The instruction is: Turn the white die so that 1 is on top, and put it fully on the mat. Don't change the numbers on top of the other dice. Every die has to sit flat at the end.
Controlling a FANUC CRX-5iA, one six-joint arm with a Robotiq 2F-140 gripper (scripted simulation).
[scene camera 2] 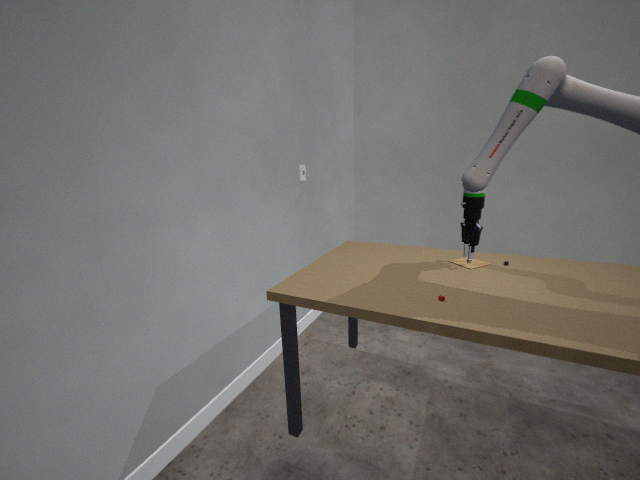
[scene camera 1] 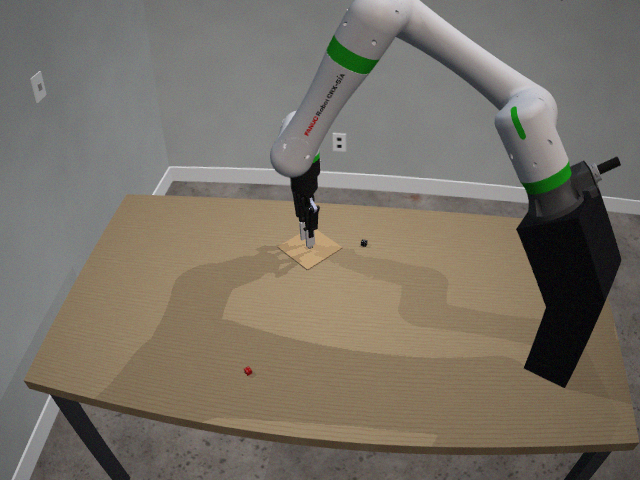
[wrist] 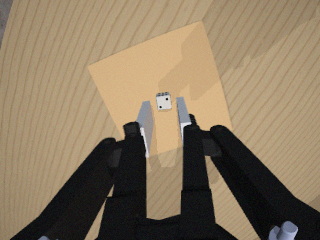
Labels:
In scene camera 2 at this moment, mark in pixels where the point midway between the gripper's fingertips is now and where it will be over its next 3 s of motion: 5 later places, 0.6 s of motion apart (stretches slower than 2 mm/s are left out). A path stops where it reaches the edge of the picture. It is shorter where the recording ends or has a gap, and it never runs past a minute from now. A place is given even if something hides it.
My gripper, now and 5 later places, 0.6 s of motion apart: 468, 257; 468, 259; 468, 259; 469, 244; 468, 243; 468, 244

